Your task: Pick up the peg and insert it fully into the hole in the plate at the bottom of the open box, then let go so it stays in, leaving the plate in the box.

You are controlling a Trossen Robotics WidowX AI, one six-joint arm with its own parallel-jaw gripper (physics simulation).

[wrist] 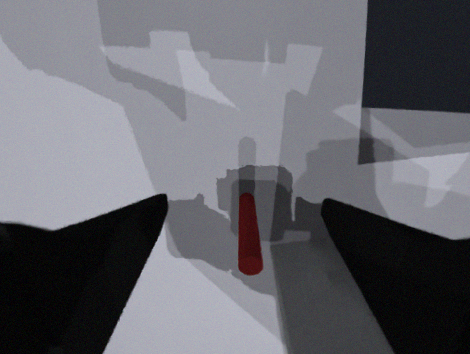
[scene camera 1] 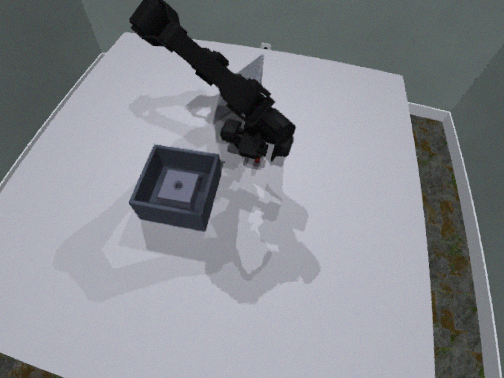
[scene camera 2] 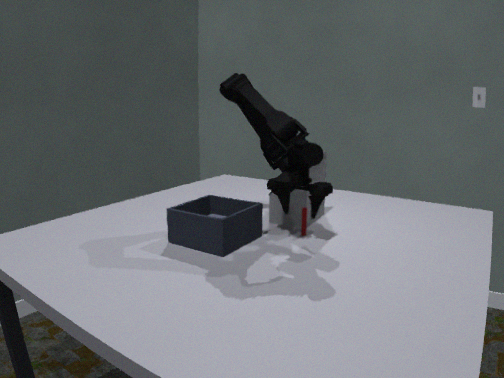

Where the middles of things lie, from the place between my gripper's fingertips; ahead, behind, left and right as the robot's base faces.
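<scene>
From the red peg (wrist: 250,262), my hand is 20 mm above and 30 mm past. The dark blue-grey box (scene camera 1: 144,201) is 130 mm ahead of my hand, 200 mm to the right of it and 20 mm below it. As for the pale square plate (scene camera 1: 179,189), I find it 30 mm below my hand, 130 mm ahead of it and 200 mm to the right of it.
</scene>
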